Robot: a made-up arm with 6 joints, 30 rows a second.
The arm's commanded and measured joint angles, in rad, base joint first. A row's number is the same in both.
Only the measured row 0 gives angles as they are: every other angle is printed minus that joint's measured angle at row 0.
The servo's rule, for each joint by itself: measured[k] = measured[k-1] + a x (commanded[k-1-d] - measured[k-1]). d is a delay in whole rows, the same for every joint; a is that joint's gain. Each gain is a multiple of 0.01, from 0.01 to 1. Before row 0 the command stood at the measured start. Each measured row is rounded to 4 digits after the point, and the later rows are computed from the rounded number. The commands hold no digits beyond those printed.
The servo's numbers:
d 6
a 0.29 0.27 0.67 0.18 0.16 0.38
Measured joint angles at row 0:
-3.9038 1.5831 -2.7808 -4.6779 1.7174 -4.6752
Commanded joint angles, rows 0 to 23:
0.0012 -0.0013 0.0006 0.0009 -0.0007 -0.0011
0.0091 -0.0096 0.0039 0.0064 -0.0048 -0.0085
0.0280 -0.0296 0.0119 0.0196 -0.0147 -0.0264
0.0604 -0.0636 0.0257 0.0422 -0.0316 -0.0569
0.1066 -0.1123 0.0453 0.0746 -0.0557 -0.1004
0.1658 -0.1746 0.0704 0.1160 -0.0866 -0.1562
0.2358 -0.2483 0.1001 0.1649 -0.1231 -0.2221
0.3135 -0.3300 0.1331 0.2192 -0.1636 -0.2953
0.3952 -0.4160 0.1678 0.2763 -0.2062 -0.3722
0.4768 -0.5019 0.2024 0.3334 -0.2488 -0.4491
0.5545 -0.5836 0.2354 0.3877 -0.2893 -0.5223
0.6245 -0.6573 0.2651 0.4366 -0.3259 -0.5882
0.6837 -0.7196 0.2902 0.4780 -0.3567 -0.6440
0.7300 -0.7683 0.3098 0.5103 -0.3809 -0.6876
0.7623 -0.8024 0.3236 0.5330 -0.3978 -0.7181
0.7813 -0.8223 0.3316 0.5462 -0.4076 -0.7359
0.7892 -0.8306 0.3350 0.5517 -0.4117 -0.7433
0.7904 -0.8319 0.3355 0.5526 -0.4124 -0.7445
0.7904 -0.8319 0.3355 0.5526 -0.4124 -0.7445
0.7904 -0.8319 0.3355 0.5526 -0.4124 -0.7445
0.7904 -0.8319 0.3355 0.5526 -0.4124 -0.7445
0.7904 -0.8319 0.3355 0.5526 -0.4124 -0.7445
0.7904 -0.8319 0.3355 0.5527 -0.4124 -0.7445
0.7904 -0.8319 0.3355 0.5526 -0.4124 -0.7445
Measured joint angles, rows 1 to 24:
0.0000 0.0000 0.0000 0.0000 0.0000 0.0000
0.0000 0.0000 0.0000 0.0000 0.0000 0.0000
0.0000 0.0000 0.0000 0.0000 0.0000 0.0000
0.0000 0.0000 0.0000 0.0000 0.0000 0.0000
0.0000 0.0000 0.0000 0.0000 0.0000 0.0000
0.0000 0.0000 0.0000 0.0000 0.0000 0.0000
0.0003 -0.0004 0.0004 0.0002 -0.0001 -0.0004
0.0029 -0.0029 0.0027 0.0013 -0.0009 -0.0035
0.0102 -0.0101 0.0089 0.0046 -0.0031 -0.0122
0.0248 -0.0245 0.0202 0.0114 -0.0077 -0.0292
0.0485 -0.0482 0.0370 0.0228 -0.0154 -0.0563
0.0825 -0.0823 0.0594 0.0396 -0.0268 -0.0943
0.1270 -0.1271 0.0867 0.0622 -0.0422 -0.1429
0.1811 -0.1819 0.1178 0.0905 -0.0616 -0.2008
0.2432 -0.2451 0.1513 0.1239 -0.0847 -0.2659
0.3109 -0.3144 0.1855 0.1616 -0.1110 -0.3355
0.3815 -0.3871 0.2189 0.2023 -0.1395 -0.4065
0.4520 -0.4601 0.2499 0.2445 -0.1693 -0.4755
0.5192 -0.5302 0.2769 0.2865 -0.1993 -0.5395
0.5803 -0.5945 0.2989 0.3268 -0.2284 -0.5958
0.6331 -0.6506 0.3154 0.3639 -0.2555 -0.6423
0.6761 -0.6970 0.3263 0.3967 -0.2798 -0.6779
0.7089 -0.7331 0.3321 0.4246 -0.3009 -0.7028
0.7325 -0.7598 0.3344 0.4476 -0.3187 -0.7186

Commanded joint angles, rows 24 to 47:
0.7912 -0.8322 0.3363 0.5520 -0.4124 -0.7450
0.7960 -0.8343 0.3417 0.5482 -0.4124 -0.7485
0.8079 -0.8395 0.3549 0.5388 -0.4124 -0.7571
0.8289 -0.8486 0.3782 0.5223 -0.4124 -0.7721
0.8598 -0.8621 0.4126 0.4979 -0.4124 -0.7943
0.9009 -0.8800 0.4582 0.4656 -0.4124 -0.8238
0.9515 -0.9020 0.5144 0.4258 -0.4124 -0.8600
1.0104 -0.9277 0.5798 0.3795 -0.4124 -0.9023
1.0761 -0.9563 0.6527 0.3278 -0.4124 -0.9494
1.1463 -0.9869 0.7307 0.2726 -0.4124 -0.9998
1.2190 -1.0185 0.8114 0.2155 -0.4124 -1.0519
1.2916 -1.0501 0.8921 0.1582 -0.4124 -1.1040
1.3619 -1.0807 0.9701 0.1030 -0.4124 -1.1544
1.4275 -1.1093 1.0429 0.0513 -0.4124 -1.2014
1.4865 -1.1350 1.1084 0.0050 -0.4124 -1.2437
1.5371 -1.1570 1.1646 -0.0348 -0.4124 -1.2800
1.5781 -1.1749 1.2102 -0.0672 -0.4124 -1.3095
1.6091 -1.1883 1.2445 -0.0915 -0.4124 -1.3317
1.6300 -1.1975 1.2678 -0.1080 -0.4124 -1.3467
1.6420 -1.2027 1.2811 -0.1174 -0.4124 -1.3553
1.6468 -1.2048 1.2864 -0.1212 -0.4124 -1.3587
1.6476 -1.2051 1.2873 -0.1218 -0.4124 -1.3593
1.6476 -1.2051 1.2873 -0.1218 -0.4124 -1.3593
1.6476 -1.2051 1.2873 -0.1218 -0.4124 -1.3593
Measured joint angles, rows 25 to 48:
0.7493 -0.7793 0.3351 0.4665 -0.3337 -0.7284
0.7612 -0.7935 0.3354 0.4820 -0.3463 -0.7345
0.7697 -0.8039 0.3355 0.4947 -0.3569 -0.7383
0.7757 -0.8115 0.3355 0.5051 -0.3658 -0.7407
0.7800 -0.8170 0.3355 0.5137 -0.3733 -0.7421
0.7830 -0.8210 0.3355 0.5207 -0.3796 -0.7430
0.7854 -0.8240 0.3360 0.5263 -0.3848 -0.7438
0.7885 -0.8268 0.3398 0.5302 -0.3892 -0.7456
0.7941 -0.8302 0.3499 0.5317 -0.3929 -0.7500
0.8042 -0.8352 0.3689 0.5300 -0.3960 -0.7584
0.8203 -0.8425 0.3982 0.5242 -0.3986 -0.7720
0.8437 -0.8526 0.4384 0.5137 -0.4008 -0.7917
0.8750 -0.8659 0.4893 0.4979 -0.4027 -0.8177
0.9143 -0.8826 0.5499 0.4766 -0.4043 -0.8498
0.9612 -0.9025 0.6188 0.4498 -0.4056 -0.8876
1.0149 -0.9253 0.6938 0.4179 -0.4067 -0.9302
1.0741 -0.9505 0.7726 0.3815 -0.4076 -0.9764
1.1372 -0.9774 0.8527 0.3413 -0.4084 -1.0249
1.2024 -1.0053 0.9314 0.2984 -0.4090 -1.0741
1.2677 -1.0334 1.0061 0.2539 -0.4095 -1.1225
1.3312 -1.0608 1.0746 0.2091 -0.4100 -1.1686
1.3909 -1.0868 1.1349 0.1652 -0.4104 -1.2109
1.4452 -1.1106 1.1854 0.1234 -0.4107 -1.2484
1.4927 -1.1316 1.2250 0.0847 -0.4110 -1.2801

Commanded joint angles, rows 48 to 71:
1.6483 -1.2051 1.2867 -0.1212 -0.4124 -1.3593
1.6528 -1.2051 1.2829 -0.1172 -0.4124 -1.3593
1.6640 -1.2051 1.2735 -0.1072 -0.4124 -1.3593
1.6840 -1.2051 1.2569 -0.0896 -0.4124 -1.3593
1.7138 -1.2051 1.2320 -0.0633 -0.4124 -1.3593
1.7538 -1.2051 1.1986 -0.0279 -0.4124 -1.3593
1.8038 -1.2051 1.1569 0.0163 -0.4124 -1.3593
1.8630 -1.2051 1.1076 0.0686 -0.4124 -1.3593
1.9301 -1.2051 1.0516 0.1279 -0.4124 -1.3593
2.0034 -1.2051 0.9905 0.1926 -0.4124 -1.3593
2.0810 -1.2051 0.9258 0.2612 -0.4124 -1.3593
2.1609 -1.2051 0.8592 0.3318 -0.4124 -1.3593
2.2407 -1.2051 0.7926 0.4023 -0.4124 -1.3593
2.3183 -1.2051 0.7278 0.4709 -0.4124 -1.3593
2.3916 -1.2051 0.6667 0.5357 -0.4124 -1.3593
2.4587 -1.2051 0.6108 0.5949 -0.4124 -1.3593
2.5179 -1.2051 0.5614 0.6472 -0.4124 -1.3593
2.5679 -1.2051 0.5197 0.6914 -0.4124 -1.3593
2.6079 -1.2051 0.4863 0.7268 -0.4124 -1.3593
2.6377 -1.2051 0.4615 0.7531 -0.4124 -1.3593
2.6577 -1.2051 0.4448 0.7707 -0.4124 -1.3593
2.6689 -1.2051 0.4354 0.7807 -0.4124 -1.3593
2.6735 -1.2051 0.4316 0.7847 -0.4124 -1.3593
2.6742 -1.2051 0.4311 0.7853 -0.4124 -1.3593
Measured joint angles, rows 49 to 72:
1.5325 -1.1494 1.2537 0.0500 -0.4112 -1.3054
1.5643 -1.1638 1.2721 0.0199 -0.4114 -1.3244
1.5882 -1.1749 1.2817 -0.0055 -0.4116 -1.3374
1.6054 -1.1831 1.2855 -0.0264 -0.4117 -1.3457
1.6176 -1.1890 1.2867 -0.0436 -0.4118 -1.3509
1.6263 -1.1933 1.2871 -0.0577 -0.4119 -1.3541
1.6327 -1.1965 1.2868 -0.0691 -0.4120 -1.3561
1.6385 -1.1988 1.2842 -0.0778 -0.4121 -1.3573
1.6459 -1.2005 1.2770 -0.0831 -0.4121 -1.3581
1.6569 -1.2017 1.2635 -0.0843 -0.4121 -1.3586
1.6734 -1.2026 1.2424 -0.0805 -0.4121 -1.3589
1.6967 -1.2033 1.2131 -0.0710 -0.4121 -1.3591
1.7278 -1.2038 1.1754 -0.0553 -0.4121 -1.3592
1.7670 -1.2042 1.1300 -0.0330 -0.4121 -1.3592
1.8143 -1.2044 1.0775 -0.0040 -0.4121 -1.3592
1.8691 -1.2046 1.0192 0.0314 -0.4121 -1.3592
1.9306 -1.2047 0.9566 0.0728 -0.4121 -1.3592
1.9974 -1.2048 0.8913 0.1194 -0.4121 -1.3592
2.0680 -1.2049 0.8252 0.1703 -0.4121 -1.3592
2.1406 -1.2050 0.7599 0.2244 -0.4121 -1.3592
2.2134 -1.2050 0.6975 0.2804 -0.4121 -1.3592
2.2845 -1.2050 0.6394 0.3370 -0.4121 -1.3592
2.3522 -1.2050 0.5871 0.3928 -0.4121 -1.3592
2.4148 -1.2050 0.5419 0.4465 -0.4121 -1.3592

